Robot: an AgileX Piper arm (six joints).
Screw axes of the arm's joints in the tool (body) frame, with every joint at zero. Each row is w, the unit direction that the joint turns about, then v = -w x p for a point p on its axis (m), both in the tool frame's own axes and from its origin. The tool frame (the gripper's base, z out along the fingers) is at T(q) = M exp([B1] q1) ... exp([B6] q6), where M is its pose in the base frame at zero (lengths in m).
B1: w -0.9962 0 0.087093 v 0 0.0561 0
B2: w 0 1 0 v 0.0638 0 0.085
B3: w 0 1 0 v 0.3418 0 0.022
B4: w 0 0 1 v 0 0 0
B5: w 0 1 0 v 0.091 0 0
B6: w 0 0 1 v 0 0 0
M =
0.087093 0 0.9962 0.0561
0 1 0 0
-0.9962 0 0.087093 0.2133
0 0 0 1
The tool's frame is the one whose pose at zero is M.
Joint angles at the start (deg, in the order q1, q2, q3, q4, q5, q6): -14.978 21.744 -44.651 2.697 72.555 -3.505
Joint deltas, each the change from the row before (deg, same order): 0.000 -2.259 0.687 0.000 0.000 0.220; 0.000 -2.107 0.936 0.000 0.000 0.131; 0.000 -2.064 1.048 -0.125 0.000 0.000; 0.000 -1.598 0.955 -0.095 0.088 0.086
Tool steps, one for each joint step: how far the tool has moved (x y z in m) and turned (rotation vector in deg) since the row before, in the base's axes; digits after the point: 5 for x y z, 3 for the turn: -0.00719 0.00192 -0.00234 -0.251 -1.550 -0.152; -0.00612 0.00164 -0.00382 -0.208 -1.150 -0.088; -0.00561 0.00131 -0.00457 -0.366 -0.954 -0.065; -0.00403 0.00093 -0.00444 -0.159 -0.528 -0.103
